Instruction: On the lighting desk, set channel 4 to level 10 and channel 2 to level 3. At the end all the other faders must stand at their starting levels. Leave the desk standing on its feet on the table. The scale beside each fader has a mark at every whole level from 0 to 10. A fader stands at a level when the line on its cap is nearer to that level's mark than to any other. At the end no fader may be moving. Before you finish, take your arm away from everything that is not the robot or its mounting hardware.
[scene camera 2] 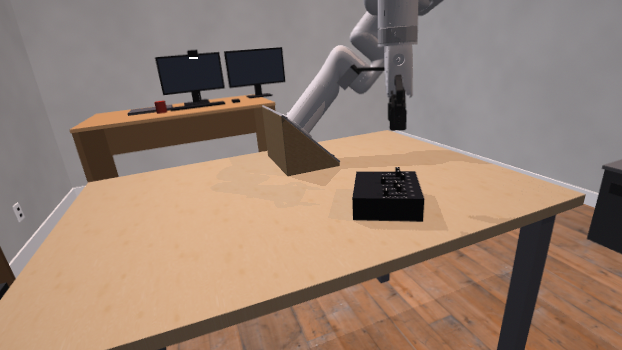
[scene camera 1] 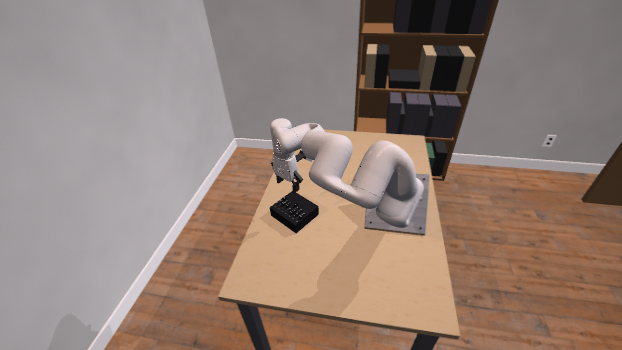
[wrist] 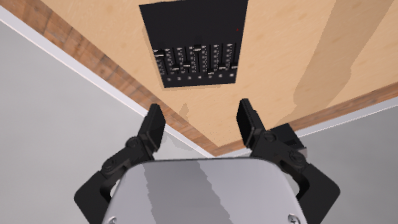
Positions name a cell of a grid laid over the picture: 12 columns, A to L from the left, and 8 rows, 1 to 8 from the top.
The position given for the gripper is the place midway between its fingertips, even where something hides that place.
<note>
In view: the gripper (scene camera 2: H3).
The gripper shows as well in scene camera 1 (scene camera 1: F5) and in the wrist view (wrist: G4).
</note>
